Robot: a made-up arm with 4 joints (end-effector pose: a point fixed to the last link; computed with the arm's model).
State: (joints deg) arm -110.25 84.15 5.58 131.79
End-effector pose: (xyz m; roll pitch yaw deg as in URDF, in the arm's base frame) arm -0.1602 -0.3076 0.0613 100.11 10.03 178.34
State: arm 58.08 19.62 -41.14 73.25
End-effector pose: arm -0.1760 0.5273 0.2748 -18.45 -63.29 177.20
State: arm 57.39 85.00 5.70 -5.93
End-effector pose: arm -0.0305 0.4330 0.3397 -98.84 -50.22 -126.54
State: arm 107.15 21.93 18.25 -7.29
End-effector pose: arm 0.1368 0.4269 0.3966 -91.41 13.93 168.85
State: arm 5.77 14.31 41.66 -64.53
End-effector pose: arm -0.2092 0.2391 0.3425 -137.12 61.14 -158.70
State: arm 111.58 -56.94 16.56 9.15
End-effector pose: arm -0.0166 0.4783 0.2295 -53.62 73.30 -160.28
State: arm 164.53 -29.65 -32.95 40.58
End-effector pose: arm 0.4784 0.3376 0.1978 -44.80 8.46 111.27
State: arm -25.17 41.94 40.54 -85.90
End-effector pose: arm -0.2747 0.1575 0.2223 -108.59 61.14 -114.56
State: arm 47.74 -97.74 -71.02 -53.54
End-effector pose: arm 0.2747 0.3775 0.2966 107.27 9.91 -43.86
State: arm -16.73 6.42 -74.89 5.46
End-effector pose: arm -0.0679 -0.1010 -0.0402 -4.62 -16.41 -49.06
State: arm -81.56 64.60 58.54 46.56
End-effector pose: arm -0.2013 0.1906 0.4783 -178.02 -51.72 36.48
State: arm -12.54 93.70 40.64 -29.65
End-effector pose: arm -0.2138 0.2240 0.2679 -86.80 -36.54 -99.59
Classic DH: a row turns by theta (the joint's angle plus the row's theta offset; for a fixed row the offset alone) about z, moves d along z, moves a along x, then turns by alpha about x. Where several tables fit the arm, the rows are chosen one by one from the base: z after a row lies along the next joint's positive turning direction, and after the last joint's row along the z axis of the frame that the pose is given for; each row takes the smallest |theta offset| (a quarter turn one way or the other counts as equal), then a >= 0, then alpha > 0; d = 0 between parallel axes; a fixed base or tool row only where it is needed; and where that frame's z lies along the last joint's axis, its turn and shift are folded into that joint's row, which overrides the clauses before.
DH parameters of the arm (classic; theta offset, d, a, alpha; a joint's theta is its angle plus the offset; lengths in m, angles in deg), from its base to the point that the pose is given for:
base (fixed): 50.09 0 0.1498 180
joint 1: -39.91 -0.226 -0.0089 90
joint 2: 90 0.0349 0.0109 90
joint 3: 0 0.1058 -0.1514 -90
joint 4: -64.05 -0.1093 -0.1698 159.66
tool (fixed): -126.58 -0.4463 0 0

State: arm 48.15 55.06 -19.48 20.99
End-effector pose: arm -0.1907 0.3721 0.3535 -80.60 -52.69 -109.63
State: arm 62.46 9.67 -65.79 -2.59
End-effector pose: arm -0.1552 0.2447 -0.0131 -13.99 -12.07 -119.68
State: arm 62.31 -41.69 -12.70 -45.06
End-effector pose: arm 0.0101 0.4372 0.1276 55.80 55.60 -28.91
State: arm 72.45 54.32 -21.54 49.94
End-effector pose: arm 0.0158 0.5349 0.3743 -99.00 -80.04 -120.87
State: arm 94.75 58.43 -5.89 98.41
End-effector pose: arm 0.4412 0.4689 0.3384 115.93 -47.35 -20.47
